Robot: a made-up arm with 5 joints.
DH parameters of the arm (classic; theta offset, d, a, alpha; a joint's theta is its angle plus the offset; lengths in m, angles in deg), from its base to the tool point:
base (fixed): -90 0.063 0.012 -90
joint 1: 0 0.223 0.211 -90
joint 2: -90 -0.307 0.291 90
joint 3: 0 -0.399 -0.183 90
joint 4: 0 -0.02 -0.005 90
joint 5: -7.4 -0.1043 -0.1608 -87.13
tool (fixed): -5.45 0.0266 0 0
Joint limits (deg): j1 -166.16..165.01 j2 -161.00..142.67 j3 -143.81..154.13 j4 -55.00..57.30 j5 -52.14..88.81
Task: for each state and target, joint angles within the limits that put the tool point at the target. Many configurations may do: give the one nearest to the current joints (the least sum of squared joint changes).
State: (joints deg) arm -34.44 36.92 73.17 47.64 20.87
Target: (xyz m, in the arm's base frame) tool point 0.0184 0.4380 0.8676
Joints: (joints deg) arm -73.55 45.41 74.95 46.54 20.38
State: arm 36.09 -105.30 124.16 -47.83 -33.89
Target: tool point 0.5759 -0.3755 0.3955
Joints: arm 66.64 -74.77 110.23 -41.46 -28.61
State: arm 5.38 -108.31 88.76 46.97 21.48
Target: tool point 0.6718 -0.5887 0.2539
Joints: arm 50.38 -85.91 55.27 48.02 35.88
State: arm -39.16 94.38 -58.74 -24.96 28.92
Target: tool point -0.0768 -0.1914 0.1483
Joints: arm -20.81 116.74 -52.39 -8.13 25.51
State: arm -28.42 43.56 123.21 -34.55 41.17
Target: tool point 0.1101 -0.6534 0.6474
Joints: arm -0.74 72.86 127.35 -27.55 41.56
